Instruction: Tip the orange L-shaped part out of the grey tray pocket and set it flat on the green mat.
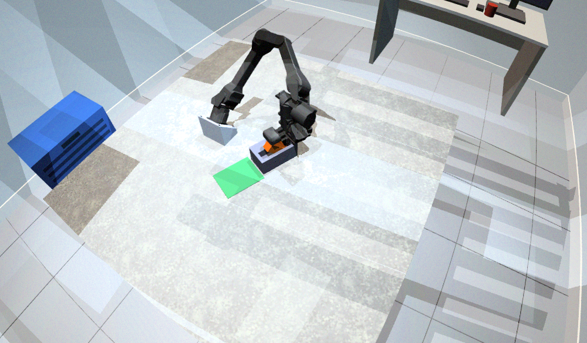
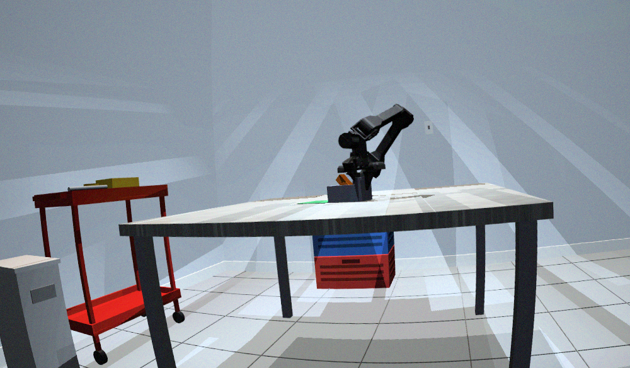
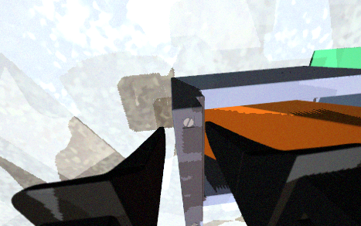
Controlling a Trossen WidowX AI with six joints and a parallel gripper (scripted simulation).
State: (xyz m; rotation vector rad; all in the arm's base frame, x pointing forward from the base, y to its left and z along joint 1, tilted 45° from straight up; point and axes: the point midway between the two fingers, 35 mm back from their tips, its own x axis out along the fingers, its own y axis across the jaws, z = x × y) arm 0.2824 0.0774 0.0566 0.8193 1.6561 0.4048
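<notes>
Right now the orange L-shaped part is 40 mm to the right of my gripper tip, 20 mm behind it and 10 mm above it. The rest, counted from my gripper tip: green mat 210 mm to the right, 70 mm behind, 50 mm below.
</notes>
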